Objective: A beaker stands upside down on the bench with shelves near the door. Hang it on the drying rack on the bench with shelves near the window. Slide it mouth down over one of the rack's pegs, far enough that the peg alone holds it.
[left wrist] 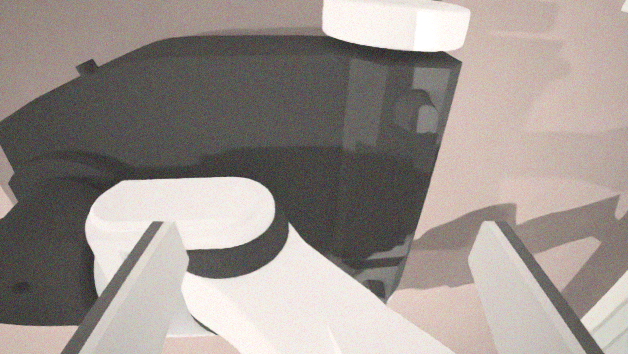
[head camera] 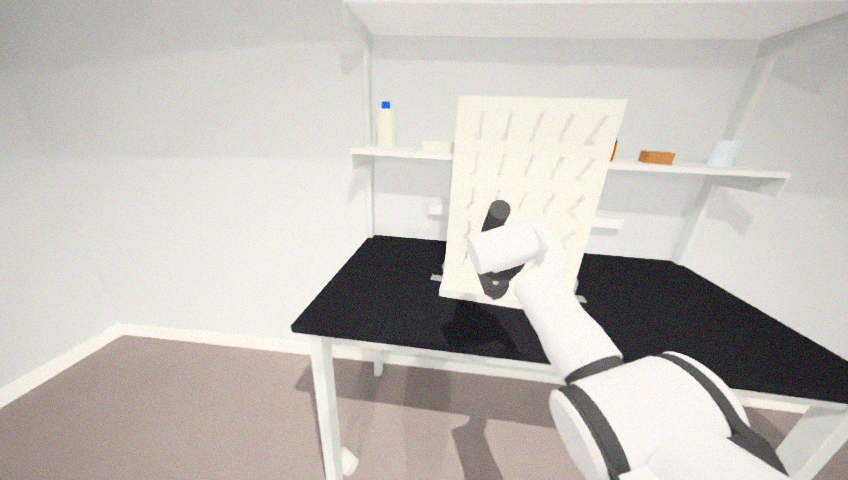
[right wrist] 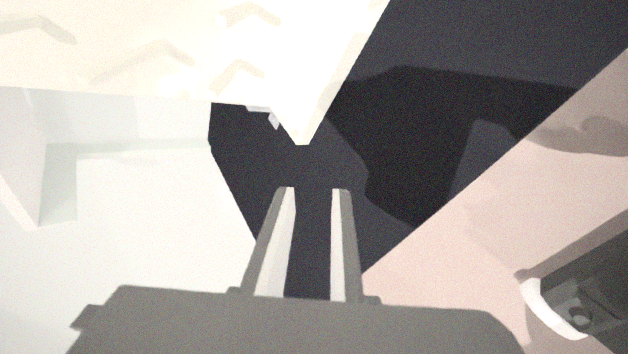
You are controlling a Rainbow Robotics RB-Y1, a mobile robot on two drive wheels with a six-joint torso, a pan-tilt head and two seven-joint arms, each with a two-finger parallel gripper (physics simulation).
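Observation:
The beaker cannot be made out in any view. The cream drying rack [head camera: 467, 121] [right wrist: 310, 50] stands upright on the black bench [head camera: 357, 291] [right wrist: 500, 45] with rows of pegs, and no beaker shows on its visible pegs. My right gripper [head camera: 495, 290] [right wrist: 313, 200] is in front of the rack's lower left part in the head view. In the right wrist view its fingers are empty and near each other, with a narrow gap, below the rack's bottom corner. My left gripper [left wrist: 328, 242] is wide open and empty over the robot's own dark base [left wrist: 250, 100].
A shelf [head camera: 714, 171] behind the rack bears a blue-capped bottle [head camera: 386, 129], a cream box [head camera: 436, 146], a brown box [head camera: 656, 157] and a pale blue container [head camera: 723, 153]. A small pale object [head camera: 348, 461] lies on the floor by the bench leg [head camera: 324, 404]; I cannot tell what it is.

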